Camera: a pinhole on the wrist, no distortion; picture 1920 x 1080 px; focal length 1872.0 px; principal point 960.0 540.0 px. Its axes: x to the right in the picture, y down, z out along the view. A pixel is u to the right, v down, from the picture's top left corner.
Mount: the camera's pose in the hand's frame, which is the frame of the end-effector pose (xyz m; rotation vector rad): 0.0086 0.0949 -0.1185 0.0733 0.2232 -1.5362
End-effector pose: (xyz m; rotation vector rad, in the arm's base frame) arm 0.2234 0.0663 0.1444 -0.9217 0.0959 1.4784
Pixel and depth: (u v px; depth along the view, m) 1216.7 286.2 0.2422
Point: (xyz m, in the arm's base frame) 0.1555 0.1299 0.2138
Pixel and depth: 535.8 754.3 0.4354
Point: -0.0102 0.3111 0.2497
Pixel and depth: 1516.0 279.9 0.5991
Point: 0.1829 0.3431 0.5374
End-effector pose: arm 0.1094 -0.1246 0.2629 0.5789 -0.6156 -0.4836
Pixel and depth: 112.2 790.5 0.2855
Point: 0.0845 -0.1051 0.5199
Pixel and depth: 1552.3 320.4 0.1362
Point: 0.1157 -0.1118 0.2876
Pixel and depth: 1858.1 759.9 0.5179
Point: -0.0798 -0.4944 0.3833
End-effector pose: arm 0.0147 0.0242 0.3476 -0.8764 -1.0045 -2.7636
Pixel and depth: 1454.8 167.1 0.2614
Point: 0.0854 0.1193 0.4056
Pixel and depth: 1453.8 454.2 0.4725
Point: 0.1132 0.3160 0.5010
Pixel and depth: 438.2 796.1 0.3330
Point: 0.0837 0.0705 0.6018
